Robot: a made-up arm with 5 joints. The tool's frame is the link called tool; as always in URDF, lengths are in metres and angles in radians. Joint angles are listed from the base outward. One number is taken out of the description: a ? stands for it. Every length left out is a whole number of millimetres.
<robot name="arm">
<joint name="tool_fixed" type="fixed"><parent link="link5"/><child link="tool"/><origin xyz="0 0 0" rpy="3.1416 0 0"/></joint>
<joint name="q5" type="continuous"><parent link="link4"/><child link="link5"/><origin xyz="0.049 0 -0.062"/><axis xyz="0 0 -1"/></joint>
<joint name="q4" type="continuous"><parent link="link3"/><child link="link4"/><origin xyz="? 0 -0.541"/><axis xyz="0 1 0"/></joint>
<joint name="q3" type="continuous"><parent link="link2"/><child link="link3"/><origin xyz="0.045 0 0.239"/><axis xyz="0 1 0"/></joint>
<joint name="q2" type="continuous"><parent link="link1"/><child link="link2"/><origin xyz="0 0 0"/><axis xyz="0 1 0"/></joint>
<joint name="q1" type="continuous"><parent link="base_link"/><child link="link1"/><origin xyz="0 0 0.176"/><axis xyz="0 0 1"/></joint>
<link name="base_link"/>
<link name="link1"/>
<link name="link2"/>
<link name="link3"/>
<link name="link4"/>
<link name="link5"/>
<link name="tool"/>
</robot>
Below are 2 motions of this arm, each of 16 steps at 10 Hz.
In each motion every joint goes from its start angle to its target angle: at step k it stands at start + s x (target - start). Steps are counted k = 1, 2, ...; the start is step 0. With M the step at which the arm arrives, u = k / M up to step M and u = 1 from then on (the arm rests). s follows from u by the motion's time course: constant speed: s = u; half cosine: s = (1 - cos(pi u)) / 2; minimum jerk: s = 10 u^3 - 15 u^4 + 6 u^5.
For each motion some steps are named. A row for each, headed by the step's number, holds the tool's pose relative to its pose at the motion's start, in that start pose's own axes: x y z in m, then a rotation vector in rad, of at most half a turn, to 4 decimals.
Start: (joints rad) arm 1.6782 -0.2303 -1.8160 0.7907 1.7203
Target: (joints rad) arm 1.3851 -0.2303 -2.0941 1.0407 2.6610
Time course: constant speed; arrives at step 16
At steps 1, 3, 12, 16:
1: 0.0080 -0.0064 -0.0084 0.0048 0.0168 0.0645
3: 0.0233 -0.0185 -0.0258 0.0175 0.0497 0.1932
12: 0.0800 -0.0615 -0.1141 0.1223 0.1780 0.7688
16: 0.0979 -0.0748 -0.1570 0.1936 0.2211 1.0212

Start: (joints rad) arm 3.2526 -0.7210 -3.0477 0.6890 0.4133
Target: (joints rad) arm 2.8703 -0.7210 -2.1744 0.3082 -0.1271
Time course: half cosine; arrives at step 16
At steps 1, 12, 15, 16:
1: -0.0038 -0.0007 0.0039 -0.0021 -0.0042 -0.0089
12: -0.3794 0.0978 0.2222 -0.1660 -0.4020 -0.7707
15: -0.4363 0.1411 0.2303 -0.1891 -0.4733 -0.8885
16: -0.4402 0.1444 0.2305 -0.1907 -0.4784 -0.8967

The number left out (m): 0.122
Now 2 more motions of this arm.
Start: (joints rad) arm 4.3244 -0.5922 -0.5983 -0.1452 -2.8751
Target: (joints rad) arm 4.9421 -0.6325 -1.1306 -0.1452 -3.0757
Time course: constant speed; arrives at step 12
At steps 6, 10, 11, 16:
6: -0.1149 0.1917 -0.0782 -0.3626 -0.2113 -0.1273
10: -0.1829 0.2906 -0.1766 -0.5964 -0.3646 -0.1585
11: -0.1992 0.3096 -0.2054 -0.6531 -0.4039 -0.1591
16: -0.2152 0.3259 -0.2353 -0.7090 -0.4435 -0.1567

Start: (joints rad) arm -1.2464 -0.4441 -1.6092 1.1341 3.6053
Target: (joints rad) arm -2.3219 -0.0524 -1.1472 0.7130 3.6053
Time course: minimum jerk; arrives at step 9
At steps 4, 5, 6, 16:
4: -0.0301 -0.2492 0.1655 0.3584 0.0097 0.2872
5: -0.0043 -0.4141 0.2028 0.5255 0.0187 0.4586
6: 0.0501 -0.5640 0.2065 0.6631 0.0272 0.6256
16: 0.1466 -0.7158 0.1817 0.8007 0.0355 0.8265

